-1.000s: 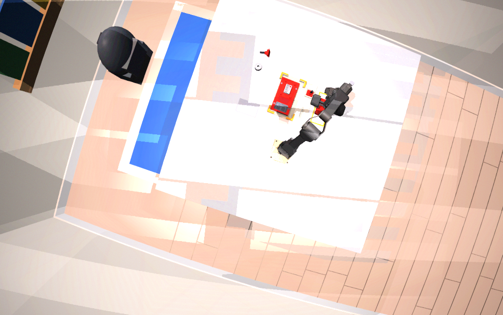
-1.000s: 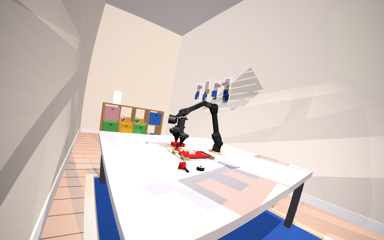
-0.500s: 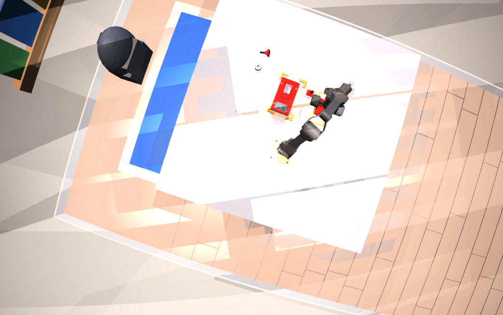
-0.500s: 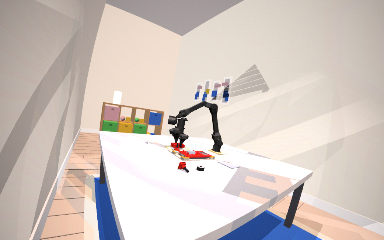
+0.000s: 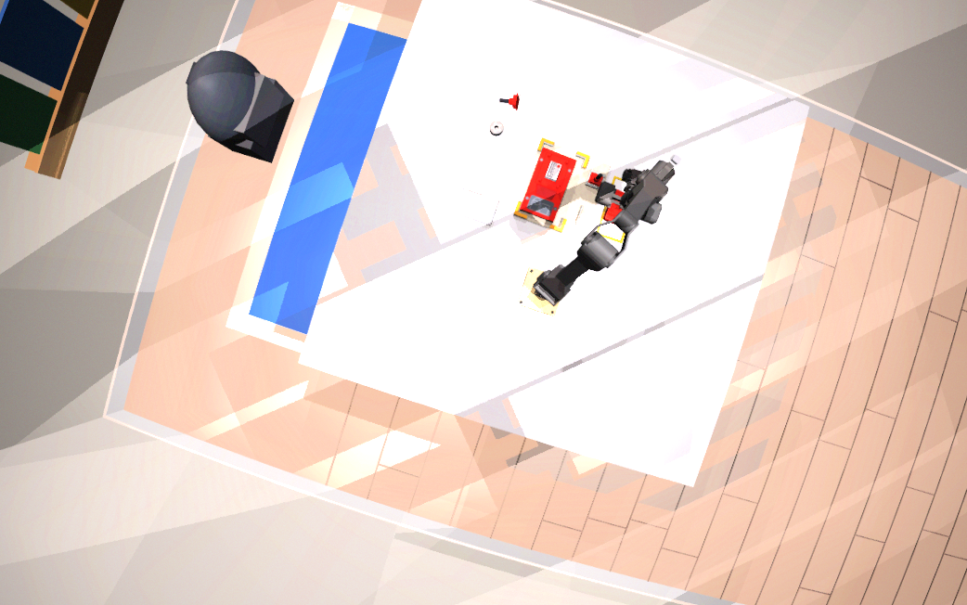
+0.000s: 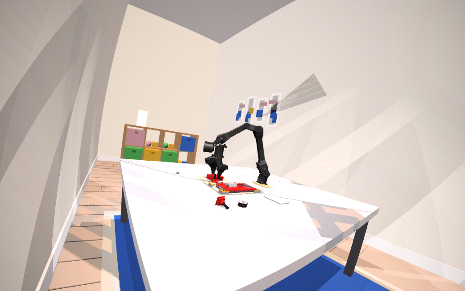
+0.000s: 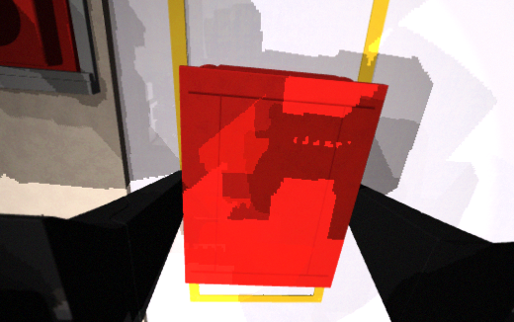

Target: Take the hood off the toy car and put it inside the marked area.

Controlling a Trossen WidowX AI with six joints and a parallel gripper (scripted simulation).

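Now: the red hood right at my gripper tip.
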